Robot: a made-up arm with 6 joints. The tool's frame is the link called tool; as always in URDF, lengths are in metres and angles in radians. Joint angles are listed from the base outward.
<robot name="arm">
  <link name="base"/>
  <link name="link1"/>
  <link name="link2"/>
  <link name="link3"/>
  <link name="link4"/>
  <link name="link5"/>
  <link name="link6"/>
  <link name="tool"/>
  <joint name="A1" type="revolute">
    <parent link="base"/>
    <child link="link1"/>
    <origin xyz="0 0 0.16"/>
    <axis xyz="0 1 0"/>
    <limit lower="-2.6" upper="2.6"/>
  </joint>
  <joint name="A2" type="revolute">
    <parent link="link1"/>
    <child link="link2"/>
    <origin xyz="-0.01 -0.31 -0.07"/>
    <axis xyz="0 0 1"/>
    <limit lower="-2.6" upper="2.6"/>
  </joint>
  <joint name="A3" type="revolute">
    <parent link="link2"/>
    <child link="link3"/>
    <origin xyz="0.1 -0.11 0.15"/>
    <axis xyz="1 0 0"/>
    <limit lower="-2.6" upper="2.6"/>
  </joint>
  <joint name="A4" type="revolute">
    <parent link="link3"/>
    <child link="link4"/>
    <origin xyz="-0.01 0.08 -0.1"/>
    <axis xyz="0 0 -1"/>
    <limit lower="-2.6" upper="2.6"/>
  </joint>
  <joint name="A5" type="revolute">
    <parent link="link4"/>
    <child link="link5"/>
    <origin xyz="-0.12 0.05 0"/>
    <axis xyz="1 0 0"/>
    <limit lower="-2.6" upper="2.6"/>
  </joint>
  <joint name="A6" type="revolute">
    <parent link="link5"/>
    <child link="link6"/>
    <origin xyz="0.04 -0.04 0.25"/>
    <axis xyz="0 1 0"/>
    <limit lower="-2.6" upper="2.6"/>
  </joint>
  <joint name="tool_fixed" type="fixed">
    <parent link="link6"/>
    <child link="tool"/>
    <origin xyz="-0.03 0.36 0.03"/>
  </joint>
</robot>
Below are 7 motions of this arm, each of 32 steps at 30 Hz.
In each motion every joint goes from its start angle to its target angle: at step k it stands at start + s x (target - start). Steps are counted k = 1, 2, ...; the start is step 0. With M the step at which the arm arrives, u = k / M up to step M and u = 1 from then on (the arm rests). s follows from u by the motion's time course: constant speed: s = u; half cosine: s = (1 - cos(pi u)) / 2; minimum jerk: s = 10 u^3 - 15 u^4 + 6 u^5.
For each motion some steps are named. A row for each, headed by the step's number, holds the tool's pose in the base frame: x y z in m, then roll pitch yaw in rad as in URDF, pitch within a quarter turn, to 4 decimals.
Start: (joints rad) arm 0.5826 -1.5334 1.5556 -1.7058 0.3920 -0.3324
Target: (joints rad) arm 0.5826 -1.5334 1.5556 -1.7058 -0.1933 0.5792
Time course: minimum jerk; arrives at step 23
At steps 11, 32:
11: -0.2846 -0.0971 0.3622 -0.0330 -0.8784 0.2343
32: -0.2051 -0.0047 0.3161 -0.2164 -0.4063 0.0316

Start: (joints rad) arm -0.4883 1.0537 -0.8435 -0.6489 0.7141 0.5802
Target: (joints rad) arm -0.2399 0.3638 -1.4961 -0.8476 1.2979 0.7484
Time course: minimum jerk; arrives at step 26
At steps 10, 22, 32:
10: -0.2276 -0.1746 0.2913 -0.7646 0.9484 0.5870
22: 0.0089 -0.0984 0.3481 -0.8966 1.2663 -0.3096
32: 0.0206 -0.0992 0.3488 -0.9260 1.2787 -0.3718

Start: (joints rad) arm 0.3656 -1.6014 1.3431 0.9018 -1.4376 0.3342
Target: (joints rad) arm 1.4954 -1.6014 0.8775 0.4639 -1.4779 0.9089
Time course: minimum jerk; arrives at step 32
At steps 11, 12, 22, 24, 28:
11: 0.4962 -0.6184 0.2263 -1.2193 0.6324 -2.7689
12: 0.5000 -0.6121 0.1868 -1.2608 0.5620 -2.7960
22: 0.3320 -0.5388 -0.2071 -1.5465 -0.2566 -2.9256
24: 0.2816 -0.5281 -0.2450 -1.5751 -0.3758 -2.9293
28: 0.2182 -0.5157 -0.2798 -1.6071 -0.5127 -2.9299

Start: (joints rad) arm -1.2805 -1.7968 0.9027 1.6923 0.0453 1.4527
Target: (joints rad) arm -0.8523 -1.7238 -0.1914 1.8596 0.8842 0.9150
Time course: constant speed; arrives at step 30
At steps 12, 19, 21, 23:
12: -0.4399 -0.6108 0.1262 -2.7673 0.4495 -0.3250
19: -0.4167 -0.5542 0.2739 -2.9500 0.9601 -0.5580
21: -0.3971 -0.5376 0.3148 -3.0930 1.0903 -0.7167
23: -0.3718 -0.5207 0.3533 2.9421 1.1993 -0.9813

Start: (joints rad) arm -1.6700 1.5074 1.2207 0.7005 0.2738 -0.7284
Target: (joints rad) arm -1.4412 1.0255 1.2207 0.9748 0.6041 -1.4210
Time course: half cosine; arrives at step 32
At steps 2, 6, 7, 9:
2: -0.5321 -0.1403 0.3071 -0.0598 -1.0715 0.9540
6: -0.5246 -0.1475 0.3287 0.0897 -1.1456 0.8130
7: -0.5215 -0.1505 0.3370 0.1620 -1.1716 0.7430
9: -0.5137 -0.1582 0.3563 0.3719 -1.2236 0.5363

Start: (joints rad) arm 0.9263 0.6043 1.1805 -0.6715 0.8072 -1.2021
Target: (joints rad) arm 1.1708 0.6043 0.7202 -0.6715 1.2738 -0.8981
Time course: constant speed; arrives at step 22
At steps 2, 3, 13, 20, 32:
2: 0.3010 -0.6279 0.2028 2.0387 0.9534 -0.2490
3: 0.3032 -0.6248 0.1954 2.0607 0.9613 -0.2115
13: 0.3166 -0.5931 0.1181 2.3342 1.0251 0.2022
20: 0.3156 -0.5703 0.0621 2.5788 1.0422 0.5283
32: 0.3137 -0.5639 0.0460 2.6536 1.0413 0.6236

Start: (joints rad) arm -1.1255 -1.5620 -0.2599 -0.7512 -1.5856 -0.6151
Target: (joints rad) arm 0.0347 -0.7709 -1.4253 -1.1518 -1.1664 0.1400
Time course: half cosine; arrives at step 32
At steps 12, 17, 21, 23, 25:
12: 0.0844 -0.1023 -0.2584 -1.5928 -0.2201 -0.1038
17: -0.1884 -0.1571 -0.2784 -1.7359 0.2803 -0.0993
21: -0.3753 -0.2229 -0.1854 -1.9263 0.6527 -0.1874
23: -0.4379 -0.2549 -0.1207 -2.0615 0.8003 -0.2735
25: -0.4794 -0.2826 -0.0572 -2.2188 0.9118 -0.3851

